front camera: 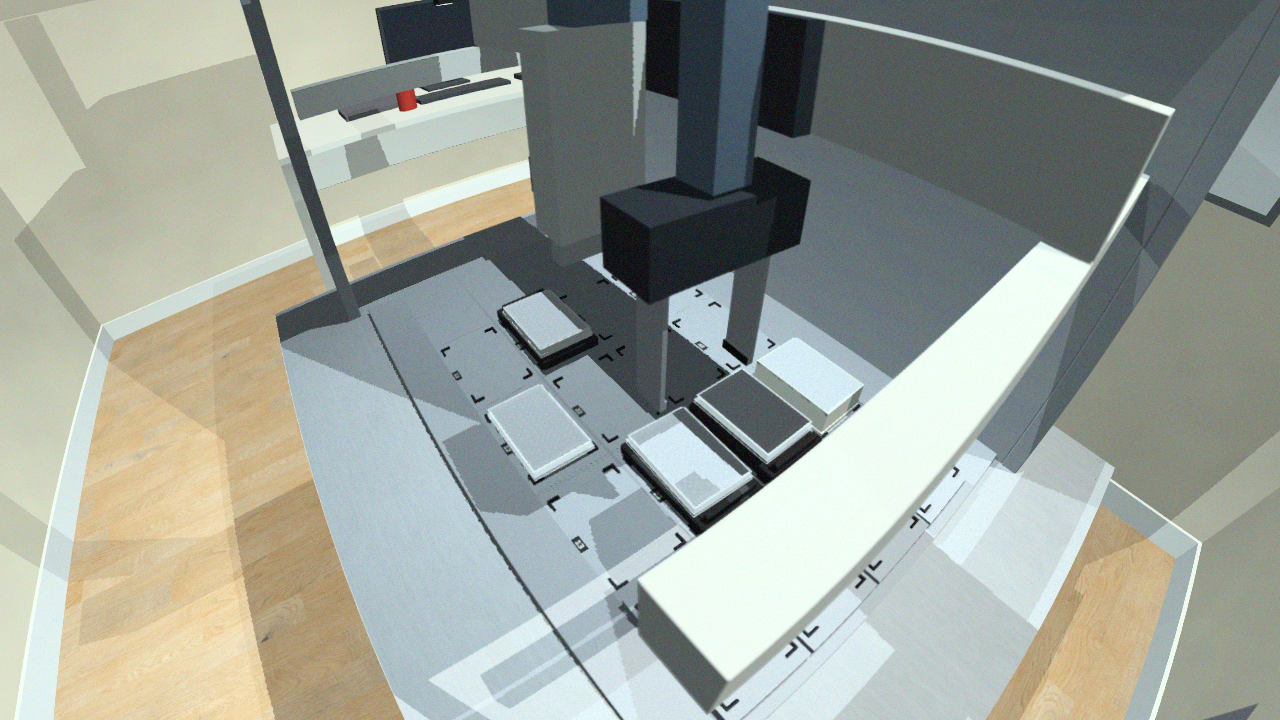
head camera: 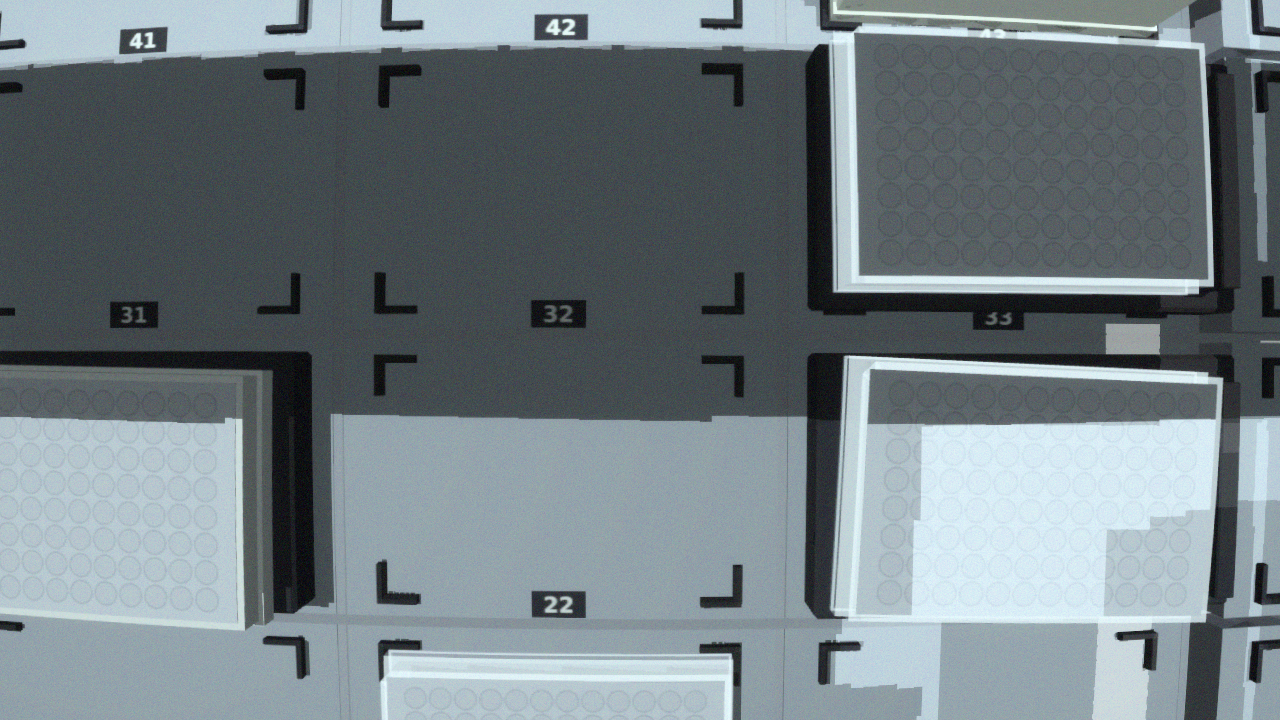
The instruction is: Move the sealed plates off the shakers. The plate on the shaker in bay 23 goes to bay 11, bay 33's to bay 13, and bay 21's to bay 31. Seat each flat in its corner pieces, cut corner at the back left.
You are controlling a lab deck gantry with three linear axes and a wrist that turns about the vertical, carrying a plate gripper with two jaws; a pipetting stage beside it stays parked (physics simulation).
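Frame: origin at the robot's base, x ahead, y left, z up, level; centimetres.
Seen in the pictures: gripper, between the fingertips: (front camera: 696, 375); robot's base, origin of its link: (front camera: 443, 351).
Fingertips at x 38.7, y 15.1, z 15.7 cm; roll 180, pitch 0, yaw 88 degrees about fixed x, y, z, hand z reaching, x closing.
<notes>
Pixels of each thing's top centre, then the offset from my fingertips to it. "*": a spot on its surface instead.
- bay 33 sealed plate, centre of its top: (head camera: 1038, 156) (front camera: 754, 408) dz -12.1, dx -0.2, dy +10.9 cm
- bay 21 sealed plate, centre of its top: (head camera: 66, 497) (front camera: 544, 316) dz -12.1, dx -31.8, dy -0.2 cm
- Bay 11, a spot on its surface: (front camera: 487, 362) * dz -15.7, dx -32.1, dy -10.4 cm
- bay 13, a spot on its surface: (front camera: 626, 528) * dz -15.7, dx +1.9, dy -10.1 cm
- bay 31, a spot on its surface: (head camera: 143, 197) * dz -15.7, dx -32.0, dy +10.5 cm
- taller pale block, centre of its top: (front camera: 811, 372) dz -11.5, dx +0.5, dy +21.3 cm
The sealed plate (front camera: 684, 465) (head camera: 1011, 501) on the bay 23 shaker is turned slightly from square. The bay 33 sealed plate (front camera: 753, 413) (head camera: 1029, 161) lies on its shaker behind it, in shadow. The bay 21 sealed plate (front camera: 543, 318) (head camera: 107, 510) is on its shaker at the left. Bay 11 (front camera: 487, 362), bay 13 (front camera: 626, 528) and bay 31 (head camera: 143, 197) show bare surface between corner pieces. My gripper (front camera: 699, 383) is open, jaws down and apart with no plate between them, above the deck left of the bay 33 plate. It does not show in the head view. Cut corners cannot be made out.
Another plate (front camera: 539, 429) (head camera: 554, 702) lies in bay 12, in front of bay 22. A taller pale block (front camera: 805, 374) (head camera: 993, 10) stands in bay 43 behind bay 33. The parked pipetting stage (front camera: 586, 134) hangs left of my gripper. A white beam (front camera: 859, 474) crosses the front right.
</notes>
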